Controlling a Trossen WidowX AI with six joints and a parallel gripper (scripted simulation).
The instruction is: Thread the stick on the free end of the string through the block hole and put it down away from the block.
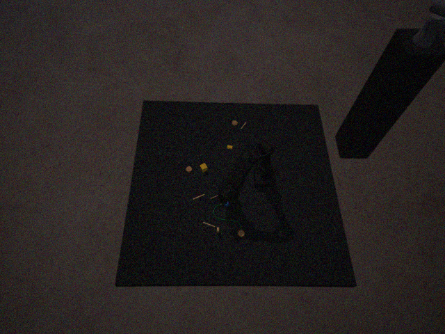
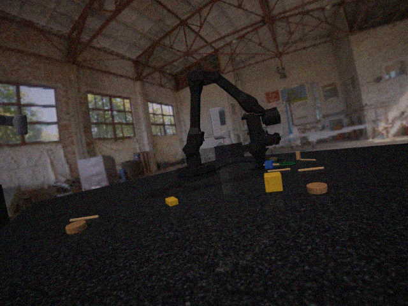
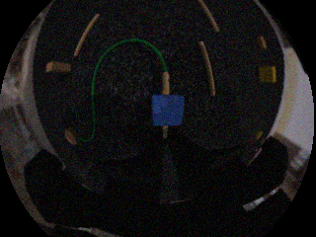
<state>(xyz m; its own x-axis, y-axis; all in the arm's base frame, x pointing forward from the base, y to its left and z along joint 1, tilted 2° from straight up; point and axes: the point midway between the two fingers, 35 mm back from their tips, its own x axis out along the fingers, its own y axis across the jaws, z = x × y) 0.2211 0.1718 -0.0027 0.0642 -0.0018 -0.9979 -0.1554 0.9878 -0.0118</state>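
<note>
My gripper tip is now 3 cm short of the blue block and 1 cm below it. The rest, counted from my gripper tip: round wooden button 19 cm to the left, 5 cm behind; yellow cube 24 cm to the right, 17 cm ahead, 1 cm above; wooden block 18 cm to the left, 8 cm ahead, 1 cm above.
</note>
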